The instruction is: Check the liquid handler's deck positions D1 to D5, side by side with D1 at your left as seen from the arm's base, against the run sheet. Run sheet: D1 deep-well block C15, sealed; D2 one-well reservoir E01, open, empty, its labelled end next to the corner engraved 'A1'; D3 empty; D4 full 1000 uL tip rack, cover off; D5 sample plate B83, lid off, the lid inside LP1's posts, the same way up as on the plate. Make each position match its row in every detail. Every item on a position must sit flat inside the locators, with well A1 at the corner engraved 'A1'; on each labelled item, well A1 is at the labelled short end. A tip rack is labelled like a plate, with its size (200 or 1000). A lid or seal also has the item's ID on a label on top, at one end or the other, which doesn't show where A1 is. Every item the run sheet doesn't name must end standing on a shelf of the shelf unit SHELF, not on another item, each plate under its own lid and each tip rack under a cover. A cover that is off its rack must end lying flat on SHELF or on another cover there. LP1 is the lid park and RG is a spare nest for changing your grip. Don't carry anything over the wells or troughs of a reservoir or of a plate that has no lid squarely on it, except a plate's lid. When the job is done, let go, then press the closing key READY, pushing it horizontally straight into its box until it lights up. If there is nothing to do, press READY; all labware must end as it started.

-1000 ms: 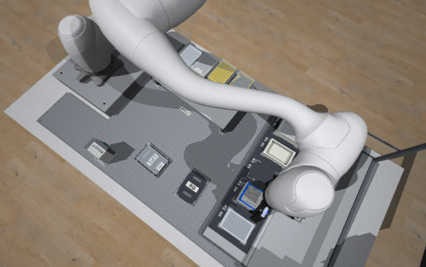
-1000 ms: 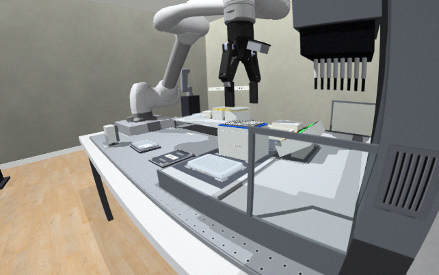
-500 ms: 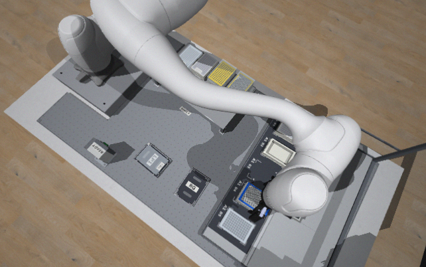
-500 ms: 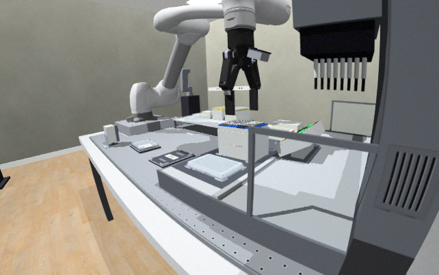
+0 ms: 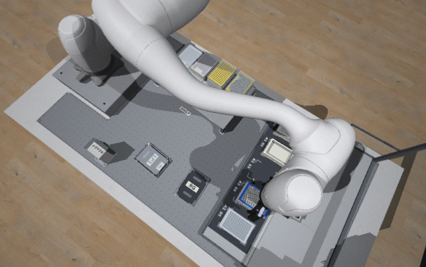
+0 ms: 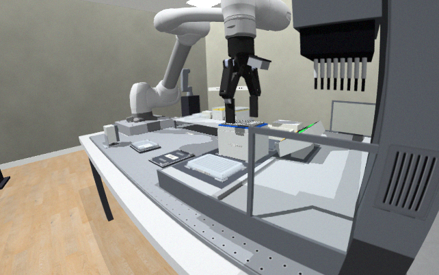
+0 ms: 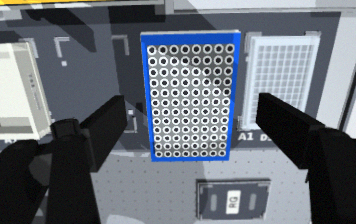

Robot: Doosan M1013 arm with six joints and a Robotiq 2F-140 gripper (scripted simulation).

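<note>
Now: hand 10 mm past the blue-rimmed tip rack, 10 mm to the left of it and 60 mm above it. From my hand the other things lie so: deep-well block: 30 mm behind, 370 mm to the left, 110 mm below; then cream reservoir: 20 mm behind, 250 mm to the left, 120 mm below; then shelf: 520 mm behind, 330 mm to the left, 110 mm below.
</note>
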